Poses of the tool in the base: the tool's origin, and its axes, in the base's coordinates. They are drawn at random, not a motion.
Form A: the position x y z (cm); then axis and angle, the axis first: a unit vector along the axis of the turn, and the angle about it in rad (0 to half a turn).
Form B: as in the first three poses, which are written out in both.
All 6 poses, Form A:
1: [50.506, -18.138, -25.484, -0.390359, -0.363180, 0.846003, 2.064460]
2: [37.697, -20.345, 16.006, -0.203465, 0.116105, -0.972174, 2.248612]
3: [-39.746, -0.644, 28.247, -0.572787, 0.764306, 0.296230, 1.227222]
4: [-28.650, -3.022, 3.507, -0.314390, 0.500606, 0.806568, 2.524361]
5: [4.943, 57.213, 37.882, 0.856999, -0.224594, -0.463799, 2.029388]
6: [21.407, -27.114, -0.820, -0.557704, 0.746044, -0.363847, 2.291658]
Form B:
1:
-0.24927, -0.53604, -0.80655, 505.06
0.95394, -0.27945, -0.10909, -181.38
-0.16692, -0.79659, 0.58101, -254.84
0, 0, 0, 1

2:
-0.55973, 0.71883, 0.41228, 376.97
-0.79571, -0.60516, -0.02517, -203.45
0.23140, -0.34214, 0.91071, 160.06
0, 0, 0, 1

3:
0.55442, -0.56923, 0.60712, -397.46
-0.01140, 0.72424, 0.68945, -6.44
-0.83216, -0.38917, 0.39505, 282.47
0, 0, 0, 1

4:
-0.63604, -0.75256, -0.17062, -286.50
0.18109, -0.36051, 0.91501, -30.22
-0.75011, 0.55108, 0.36558, 35.07
0, 0, 0, 1

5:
0.61689, 0.13819, -0.77482, 49.43
-0.69356, -0.36991, -0.61817, 572.13
-0.37204, 0.91873, -0.13235, 378.82
0, 0, 0, 1

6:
-0.14371, -0.41736, 0.89731, 214.07
-0.96403, 0.26391, -0.03164, -271.14
-0.22360, -0.86958, -0.44027, -8.20
0, 0, 0, 1

